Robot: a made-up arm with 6 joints. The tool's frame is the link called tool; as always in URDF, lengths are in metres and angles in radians. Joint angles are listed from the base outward.
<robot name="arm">
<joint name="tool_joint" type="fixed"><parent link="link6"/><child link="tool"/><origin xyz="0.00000 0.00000 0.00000" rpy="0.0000 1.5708 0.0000"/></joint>
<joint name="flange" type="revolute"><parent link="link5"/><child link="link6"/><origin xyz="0.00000 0.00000 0.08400" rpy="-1.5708 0.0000 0.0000"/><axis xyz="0 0 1"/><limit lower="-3.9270" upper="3.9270"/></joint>
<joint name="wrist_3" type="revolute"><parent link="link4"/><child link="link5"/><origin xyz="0.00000 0.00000 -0.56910" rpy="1.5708 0.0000 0.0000"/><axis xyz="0 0 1"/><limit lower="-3.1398" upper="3.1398"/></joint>
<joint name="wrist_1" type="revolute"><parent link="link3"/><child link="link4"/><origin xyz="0.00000 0.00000 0.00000" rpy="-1.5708 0.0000 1.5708"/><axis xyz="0 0 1"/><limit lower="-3.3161" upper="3.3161"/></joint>
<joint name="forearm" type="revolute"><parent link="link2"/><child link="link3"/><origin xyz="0.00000 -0.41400 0.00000" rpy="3.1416 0.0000 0.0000"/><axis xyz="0 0 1"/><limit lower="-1.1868" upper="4.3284"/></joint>
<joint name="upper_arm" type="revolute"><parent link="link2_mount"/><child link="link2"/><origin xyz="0.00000 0.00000 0.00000" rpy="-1.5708 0.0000 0.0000"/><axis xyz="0 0 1"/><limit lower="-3.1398" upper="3.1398"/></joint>
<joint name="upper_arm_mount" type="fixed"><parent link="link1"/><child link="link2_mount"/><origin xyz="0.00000 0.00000 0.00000"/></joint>
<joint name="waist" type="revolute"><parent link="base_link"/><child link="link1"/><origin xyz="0.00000 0.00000 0.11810"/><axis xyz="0 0 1"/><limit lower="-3.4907" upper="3.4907"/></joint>
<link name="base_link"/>
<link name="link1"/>
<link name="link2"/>
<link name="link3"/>
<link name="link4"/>
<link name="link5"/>
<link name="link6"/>
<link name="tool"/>
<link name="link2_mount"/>
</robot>
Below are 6 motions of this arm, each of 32 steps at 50 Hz.
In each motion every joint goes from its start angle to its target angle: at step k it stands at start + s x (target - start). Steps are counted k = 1, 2, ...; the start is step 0. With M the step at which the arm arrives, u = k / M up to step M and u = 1 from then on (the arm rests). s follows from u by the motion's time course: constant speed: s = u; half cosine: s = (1 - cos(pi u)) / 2; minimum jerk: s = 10 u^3 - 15 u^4 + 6 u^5.
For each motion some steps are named. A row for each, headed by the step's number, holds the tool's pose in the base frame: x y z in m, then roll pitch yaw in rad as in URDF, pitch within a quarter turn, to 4 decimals.
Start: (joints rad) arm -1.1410 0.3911 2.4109 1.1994 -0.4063 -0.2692
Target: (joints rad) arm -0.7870 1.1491 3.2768 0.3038 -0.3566 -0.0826
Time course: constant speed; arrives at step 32
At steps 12, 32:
12: -0.0809 0.0260 0.9135 1.6287 -1.2015 3.0541
32: -0.0175 -0.0960 0.7574 2.4931 -1.3317 2.8113

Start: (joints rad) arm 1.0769 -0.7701 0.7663 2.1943 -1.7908 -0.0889
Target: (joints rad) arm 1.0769 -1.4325 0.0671 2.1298 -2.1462 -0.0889
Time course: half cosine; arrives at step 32
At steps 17, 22, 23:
17: -0.2372 -0.3423 0.8654 0.0399 0.3844 -1.1011
22: -0.2448 -0.3586 0.8071 0.0298 0.4615 -1.0945
23: -0.2457 -0.3606 0.7968 0.0279 0.4748 -1.0935

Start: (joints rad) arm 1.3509 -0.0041 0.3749 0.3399 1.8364 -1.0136
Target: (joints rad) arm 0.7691 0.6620 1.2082 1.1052 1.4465 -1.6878
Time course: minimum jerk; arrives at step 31
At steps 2, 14, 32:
2: 0.1907 0.4872 0.7690 -1.6383 -0.8448 -2.3010
14: 0.3257 0.5094 0.8095 -1.0262 -0.7289 -2.9742
32: 0.5305 0.4610 0.8044 -0.4328 -0.4613 2.4805

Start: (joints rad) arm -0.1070 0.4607 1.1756 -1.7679 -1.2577 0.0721
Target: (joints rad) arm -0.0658 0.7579 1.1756 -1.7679 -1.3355 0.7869
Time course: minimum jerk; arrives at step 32
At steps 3, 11, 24, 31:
3: 0.6672 -0.0549 0.7984 0.8328 -0.3491 1.3459
11: 0.7102 -0.0531 0.7535 0.7402 -0.3312 1.3467
24: 0.8229 -0.0413 0.5999 0.4534 -0.2794 1.3601
31: 0.8374 -0.0387 0.5744 0.4091 -0.2720 1.3635

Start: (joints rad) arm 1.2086 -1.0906 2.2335 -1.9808 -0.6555 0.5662
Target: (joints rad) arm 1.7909 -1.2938 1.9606 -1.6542 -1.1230 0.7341
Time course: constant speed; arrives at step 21
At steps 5, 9, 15, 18, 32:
5: -0.2374 -0.9207 0.2757 -2.0521 0.3492 -2.5670
9: -0.1299 -0.9486 0.2702 -2.1481 0.3034 -2.5508
15: 0.0371 -0.9654 0.2609 -2.2722 0.2201 -2.5199
18: 0.1216 -0.9622 0.2558 -2.3248 0.1732 -2.5019
32: 0.2056 -0.9512 0.2504 -2.3711 0.1237 -2.4825

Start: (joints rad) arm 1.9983 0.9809 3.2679 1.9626 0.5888 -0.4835
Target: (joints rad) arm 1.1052 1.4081 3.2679 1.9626 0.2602 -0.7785
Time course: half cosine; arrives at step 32
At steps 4, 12, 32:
4: 0.0004 -0.0846 0.7281 2.4054 -0.8873 -2.1004
12: -0.0306 -0.0121 0.7330 2.5268 -0.9892 -2.3264
32: 0.0485 0.1680 0.7085 2.8421 -1.2672 -2.9559

